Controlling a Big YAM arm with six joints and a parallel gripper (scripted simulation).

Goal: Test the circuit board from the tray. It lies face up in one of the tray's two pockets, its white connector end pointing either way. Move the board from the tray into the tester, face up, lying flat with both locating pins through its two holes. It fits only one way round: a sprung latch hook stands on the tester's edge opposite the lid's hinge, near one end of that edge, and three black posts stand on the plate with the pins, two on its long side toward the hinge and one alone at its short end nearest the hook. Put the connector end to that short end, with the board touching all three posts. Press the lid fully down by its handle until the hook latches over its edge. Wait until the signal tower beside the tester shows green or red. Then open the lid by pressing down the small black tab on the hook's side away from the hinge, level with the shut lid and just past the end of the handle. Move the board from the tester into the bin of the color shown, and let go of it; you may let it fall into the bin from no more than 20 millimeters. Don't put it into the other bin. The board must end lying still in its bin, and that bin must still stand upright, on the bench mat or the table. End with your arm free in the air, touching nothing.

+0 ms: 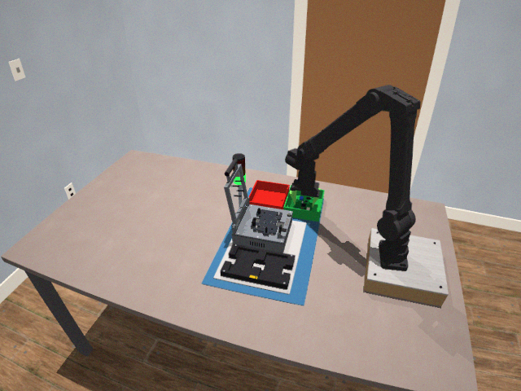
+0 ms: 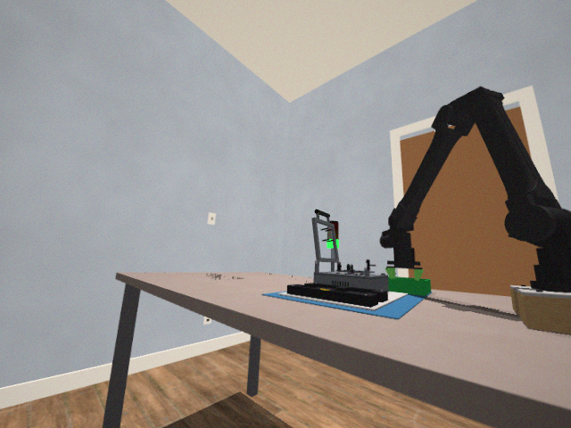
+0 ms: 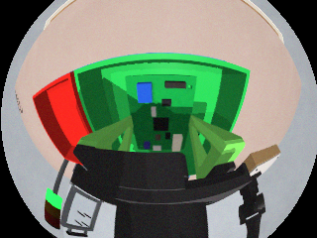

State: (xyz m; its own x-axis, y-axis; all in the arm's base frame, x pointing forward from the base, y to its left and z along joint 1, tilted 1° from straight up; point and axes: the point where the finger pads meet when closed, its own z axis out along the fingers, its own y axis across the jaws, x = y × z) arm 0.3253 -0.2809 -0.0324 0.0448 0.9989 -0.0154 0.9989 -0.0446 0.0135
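The green bin lies right at my hand. The rest, counted from my hand: red bin 15 cm ahead; tester plate 20 cm to the left, 12 cm ahead, 5 cm above; green circuit board right at my hand.
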